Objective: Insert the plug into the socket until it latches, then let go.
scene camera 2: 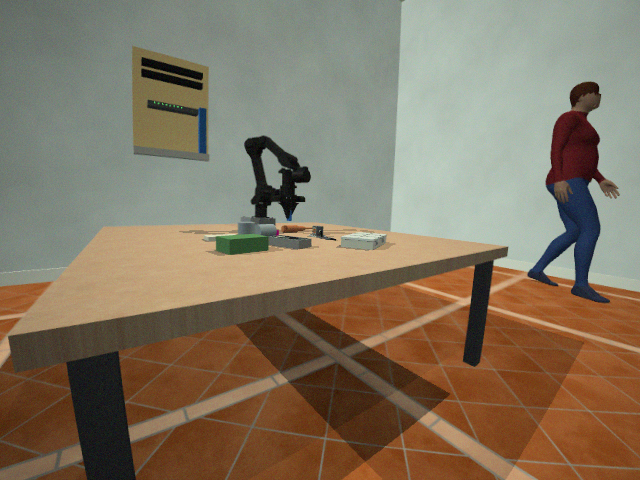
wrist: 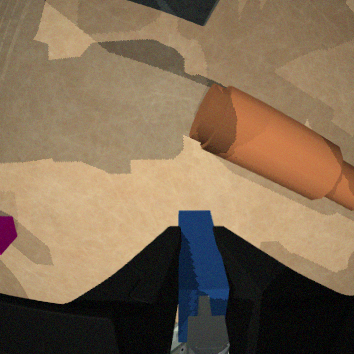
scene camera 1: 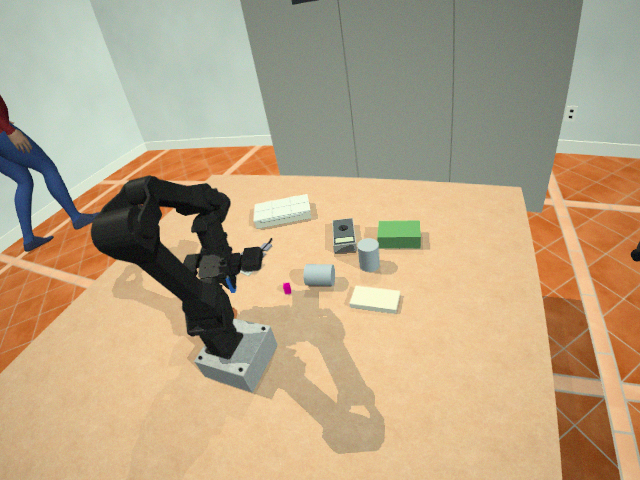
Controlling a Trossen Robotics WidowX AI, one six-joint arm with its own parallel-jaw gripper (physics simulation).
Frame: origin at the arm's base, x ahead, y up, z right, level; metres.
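Seen in the pictures: gripper, fingertip midpoint: (scene camera 2: 288,218) (wrist: 195,237) (scene camera 1: 232,288); arm's base at its link origin: (scene camera 2: 260,217) (scene camera 1: 224,343).
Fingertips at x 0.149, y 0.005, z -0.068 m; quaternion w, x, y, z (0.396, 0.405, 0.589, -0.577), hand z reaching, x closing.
Pixels of each thing's top centre, then the offset from my fingertips to it. "spot": a spot on its surface instead.
- blue plug at its top centre: (scene camera 1: 225,270) (scene camera 2: 289,206) dx +0.004, dy +0.055, dz -0.001 m
- metallic fixture at its top centre: (scene camera 2: 318,226) dx +0.150, dy -0.025, dz -0.059 m
- grey box at its top centre: (scene camera 1: 343,230) (scene camera 2: 289,236) dx +0.320, dy -0.039, dz +0.181 m
- orange-handled screwdriver at a spot on its surface: (wrist: 272,142) (scene camera 2: 288,225) spot: dx -0.039, dy -0.036, dz -0.025 m
- magenta block at its top centre: (scene camera 1: 286,284) dx +0.078, dy -0.044, dz +0.102 m
- lying cylinder at its top centre: (scene camera 1: 317,266) (scene camera 2: 265,224) dx +0.128, dy -0.014, dz +0.176 m
- upright cylinder at its top centre: (scene camera 1: 367,244) (scene camera 2: 246,222) dx +0.217, dy +0.001, dz +0.284 m
- cream slab at its top centre: (scene camera 1: 375,297) (scene camera 2: 221,235) dx +0.092, dy -0.054, dz +0.328 m
- green block at its top centre: (scene camera 1: 398,228) (scene camera 2: 242,236) dx +0.338, dy -0.029, dz +0.342 m
- white box at its top centre: (scene camera 1: 281,206) (scene camera 2: 365,234) dx +0.415, dy -0.034, dz -0.068 m
My gripper (scene camera 1: 230,279) (scene camera 2: 289,214) (wrist: 195,237) is shut on the blue plug (scene camera 1: 231,285) (scene camera 2: 289,218) (wrist: 201,262), which points down above the table. A grey part shows at the plug's near end in the wrist view. A small dark and metallic fixture (scene camera 2: 317,231) stands on the table beyond the gripper, apart from the plug. In scene camera 1 the arm covers most of it. A grey box (scene camera 1: 338,225) (scene camera 2: 294,242) with a round dark recess and pale label stands farther off. I cannot tell for sure which of the two is the socket.
An orange-handled screwdriver (scene camera 2: 293,228) (wrist: 272,142) lies near the plug. A magenta block (scene camera 1: 286,288) (wrist: 6,234), a lying cylinder (scene camera 1: 318,275), an upright cylinder (scene camera 1: 368,255), a cream slab (scene camera 1: 375,299), a green block (scene camera 1: 399,235) (scene camera 2: 241,243) and a white box (scene camera 1: 282,210) (scene camera 2: 363,240) are on the table.
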